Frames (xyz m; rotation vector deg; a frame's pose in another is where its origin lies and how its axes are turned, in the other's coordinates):
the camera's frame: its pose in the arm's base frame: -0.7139 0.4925 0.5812 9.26 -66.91 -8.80
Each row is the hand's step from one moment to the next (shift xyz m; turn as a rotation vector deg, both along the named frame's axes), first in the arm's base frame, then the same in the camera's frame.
Working: the arm's base frame: its pose in the camera's frame: -0.1487 -0.5754 -0.8583 -9.26 66.91 8.80

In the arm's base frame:
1: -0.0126 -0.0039 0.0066 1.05 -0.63 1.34
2: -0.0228 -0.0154 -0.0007 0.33 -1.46 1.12
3: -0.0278 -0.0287 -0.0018 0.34 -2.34 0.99
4: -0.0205 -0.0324 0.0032 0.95 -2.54 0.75
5: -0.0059 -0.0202 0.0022 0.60 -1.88 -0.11
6: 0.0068 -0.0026 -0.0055 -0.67 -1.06 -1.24
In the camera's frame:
1: 0.0019 -0.0029 0.0143 1.74 -0.30 -0.43
2: -0.0063 -0.0160 0.0215 1.43 -1.19 0.19
3: -0.0065 -0.0294 0.0263 1.50 -2.07 0.17
4: 0.0016 -0.0318 0.0216 1.56 -2.30 -0.47
5: 0.0038 -0.0195 0.0072 0.51 -1.84 -0.51
6: -0.0018 -0.0034 -0.0083 -1.16 -1.32 0.19

